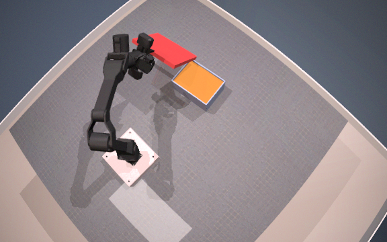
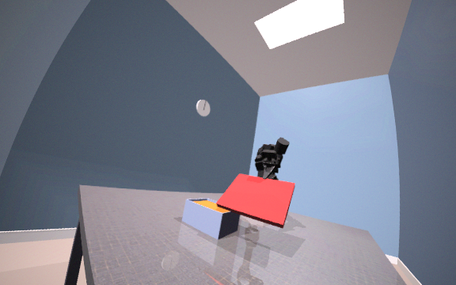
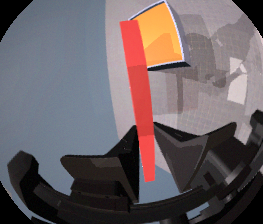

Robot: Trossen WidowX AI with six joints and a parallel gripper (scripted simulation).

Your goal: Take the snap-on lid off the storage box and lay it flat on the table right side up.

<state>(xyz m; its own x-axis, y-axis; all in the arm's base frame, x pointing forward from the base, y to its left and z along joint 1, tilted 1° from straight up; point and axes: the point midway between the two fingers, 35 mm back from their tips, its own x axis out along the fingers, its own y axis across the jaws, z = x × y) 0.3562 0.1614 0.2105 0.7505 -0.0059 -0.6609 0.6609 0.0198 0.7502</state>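
The red lid is 70 mm ahead of my gripper tip and 50 mm below it. Also, from my gripper tip: storage box: 60 mm ahead, 190 mm to the right, 180 mm below.
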